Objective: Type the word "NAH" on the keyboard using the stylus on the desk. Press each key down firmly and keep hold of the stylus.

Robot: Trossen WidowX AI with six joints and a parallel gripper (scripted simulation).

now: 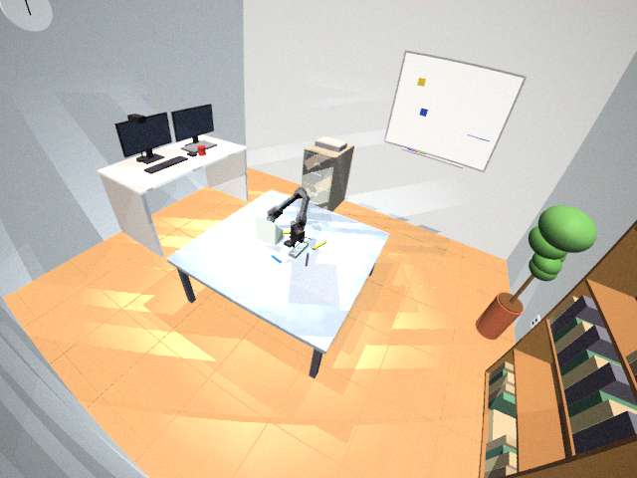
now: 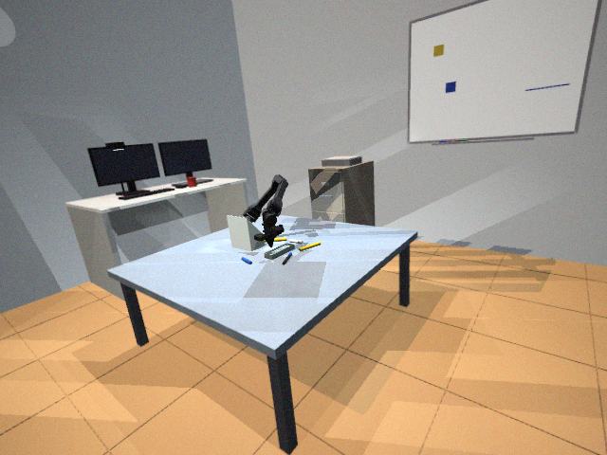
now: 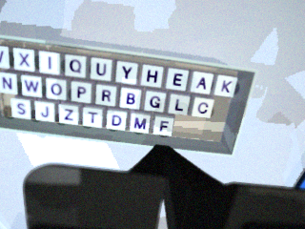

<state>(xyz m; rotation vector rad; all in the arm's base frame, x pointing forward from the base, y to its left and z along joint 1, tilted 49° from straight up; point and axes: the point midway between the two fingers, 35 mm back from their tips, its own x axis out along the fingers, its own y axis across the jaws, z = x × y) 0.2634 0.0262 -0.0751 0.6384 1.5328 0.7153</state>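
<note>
My gripper tip is 11 cm to the right of the N key, 3 cm above it and 2 cm short of it. Also, from my gripper tip: dark pen: 12 cm ahead, 3 cm below, 1 cm to the left; then white cylinder: 21 cm to the left, 3 cm below; then blue stylus: 14 cm to the right, 8 cm behind, 3 cm below.
</note>
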